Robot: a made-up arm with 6 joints.
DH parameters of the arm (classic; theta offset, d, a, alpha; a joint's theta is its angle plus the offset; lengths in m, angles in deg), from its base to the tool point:
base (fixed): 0 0.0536 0 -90
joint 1: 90 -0.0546 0.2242 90
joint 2: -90 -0.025 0.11 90
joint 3: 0 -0.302 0.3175 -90
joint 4: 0 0.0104 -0.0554 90
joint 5: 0 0.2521 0.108 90
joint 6: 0 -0.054 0.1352 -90
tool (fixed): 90 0.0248 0 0
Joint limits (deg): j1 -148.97..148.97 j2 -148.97..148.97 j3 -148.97..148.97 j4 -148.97..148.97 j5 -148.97..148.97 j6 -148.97..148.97
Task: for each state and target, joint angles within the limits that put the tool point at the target. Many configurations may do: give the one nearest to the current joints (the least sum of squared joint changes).
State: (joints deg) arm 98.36 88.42 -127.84 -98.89 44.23 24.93
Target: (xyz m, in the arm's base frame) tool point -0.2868 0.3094 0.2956
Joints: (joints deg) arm 106.63 113.99 -136.53 -101.15 38.96 23.51
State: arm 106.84 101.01 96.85 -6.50 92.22 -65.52
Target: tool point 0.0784 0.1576 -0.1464
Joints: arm 75.00 80.56 120.47 28.53 57.34 -53.57
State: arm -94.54 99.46 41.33 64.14 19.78 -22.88
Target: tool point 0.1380 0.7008 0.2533
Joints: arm -94.02 148.56 14.87 84.00 3.80 -32.53
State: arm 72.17 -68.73 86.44 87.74 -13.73 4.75
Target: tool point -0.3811 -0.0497 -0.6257
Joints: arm 74.32 -44.11 114.55 48.63 1.51 13.65
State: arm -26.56 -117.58 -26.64 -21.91 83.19 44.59
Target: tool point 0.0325 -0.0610 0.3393
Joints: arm -18.58 -84.84 -13.44 5.85 67.53 28.59
